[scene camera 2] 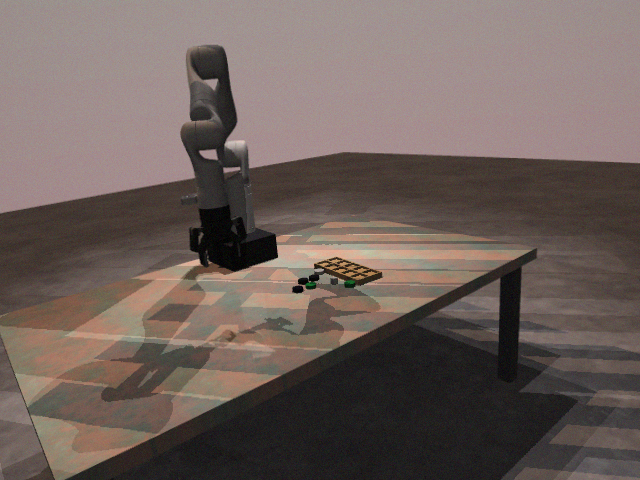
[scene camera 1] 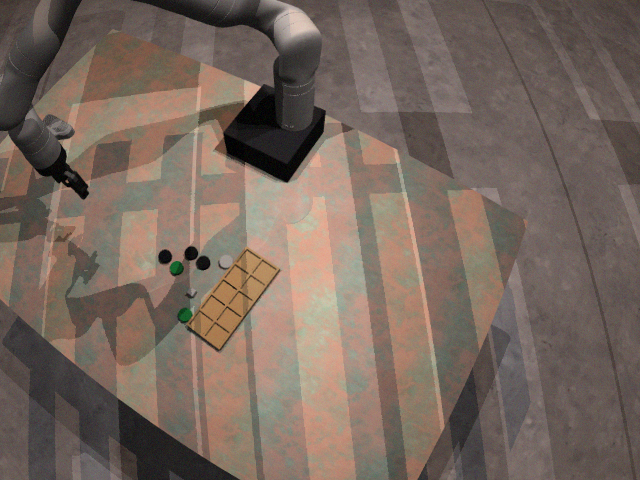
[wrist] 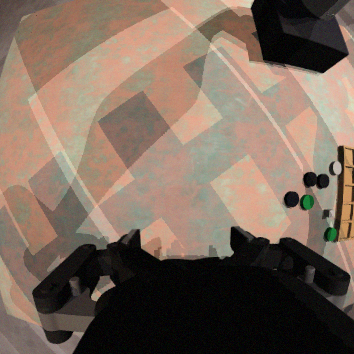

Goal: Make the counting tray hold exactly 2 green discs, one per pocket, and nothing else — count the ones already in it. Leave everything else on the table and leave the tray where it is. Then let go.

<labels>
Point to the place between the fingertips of my gripper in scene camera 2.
222, 261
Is my gripper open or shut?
Open.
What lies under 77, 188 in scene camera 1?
My gripper.
</labels>
